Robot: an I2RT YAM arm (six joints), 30 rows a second.
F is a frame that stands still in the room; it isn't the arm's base.
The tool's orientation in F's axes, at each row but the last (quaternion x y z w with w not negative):
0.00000 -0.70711 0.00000 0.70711
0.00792 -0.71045 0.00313 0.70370
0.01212 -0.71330 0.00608 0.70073
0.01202 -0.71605 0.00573 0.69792
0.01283 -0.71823 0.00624 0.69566
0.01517 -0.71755 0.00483 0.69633
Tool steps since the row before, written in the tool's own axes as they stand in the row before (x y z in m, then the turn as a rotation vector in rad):
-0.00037 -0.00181 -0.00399 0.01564 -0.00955 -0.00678
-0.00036 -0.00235 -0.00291 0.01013 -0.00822 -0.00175
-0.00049 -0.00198 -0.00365 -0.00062 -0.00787 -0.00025
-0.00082 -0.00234 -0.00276 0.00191 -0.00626 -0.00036
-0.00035 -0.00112 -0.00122 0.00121 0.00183 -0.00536
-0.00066 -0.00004 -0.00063 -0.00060 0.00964 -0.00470
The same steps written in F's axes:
0.00399 -0.00181 -0.00037 0.00678 -0.00955 0.01564
0.00295 -0.00230 -0.00035 0.00178 -0.00826 0.01009
0.00371 -0.00188 -0.00044 0.00046 -0.00786 -0.00068
0.00284 -0.00226 -0.00077 0.00047 -0.00627 0.00186
0.00126 -0.00108 -0.00032 0.00527 0.00196 0.00140
0.00065 -0.00001 -0.00064 0.00444 0.00978 -0.00032

